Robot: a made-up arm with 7 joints.
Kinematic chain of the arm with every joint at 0, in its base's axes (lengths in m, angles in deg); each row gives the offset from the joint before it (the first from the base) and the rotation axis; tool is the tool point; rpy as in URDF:
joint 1: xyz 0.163 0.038 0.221 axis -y
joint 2: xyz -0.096 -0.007 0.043 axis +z
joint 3: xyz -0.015 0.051 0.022 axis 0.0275 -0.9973 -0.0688
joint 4: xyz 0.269 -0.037 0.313 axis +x
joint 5: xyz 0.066 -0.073 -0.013 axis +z
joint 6: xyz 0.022 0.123 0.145 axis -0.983 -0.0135 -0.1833
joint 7: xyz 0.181 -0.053 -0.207 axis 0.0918 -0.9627 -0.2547
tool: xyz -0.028 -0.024 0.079 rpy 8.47 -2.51 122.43
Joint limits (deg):
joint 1: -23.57..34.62
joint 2: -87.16..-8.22
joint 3: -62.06..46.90
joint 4: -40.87..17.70
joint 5: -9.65..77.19
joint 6: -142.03..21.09
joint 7: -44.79..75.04
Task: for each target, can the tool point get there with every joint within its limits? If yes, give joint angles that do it. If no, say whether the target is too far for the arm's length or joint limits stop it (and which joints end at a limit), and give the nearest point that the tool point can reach.
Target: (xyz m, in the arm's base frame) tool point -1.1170 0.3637 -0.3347
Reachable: no: too far | nearest point -0.5301 0.1378 0.3363 | short by 0.920 m
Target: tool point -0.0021 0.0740 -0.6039
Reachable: no: joint limits stop it (at a limit: joint 1, joint 3, joint 4, joint 7) | nearest point 0.3934 0.1091 -0.2580 | short by 0.527 m
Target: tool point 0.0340 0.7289 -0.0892
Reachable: no: joint limits stop it (at a limit: joint 1, joint 2, joint 3, joint 4, joint 7) | nearest point 0.3579 0.3372 -0.0225 | short by 0.513 m
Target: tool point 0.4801 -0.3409 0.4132
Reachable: yes | joints -13.29 -76.44 -24.19 9.89 16.77 -71.36 58.37
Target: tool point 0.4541 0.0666 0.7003
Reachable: yes | joints -16.12 -18.31 32.64 -4.66 7.35 -39.79 28.30
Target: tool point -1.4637 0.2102 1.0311
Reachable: no: too far | nearest point -0.5273 0.1769 0.7510 | short by 0.978 m
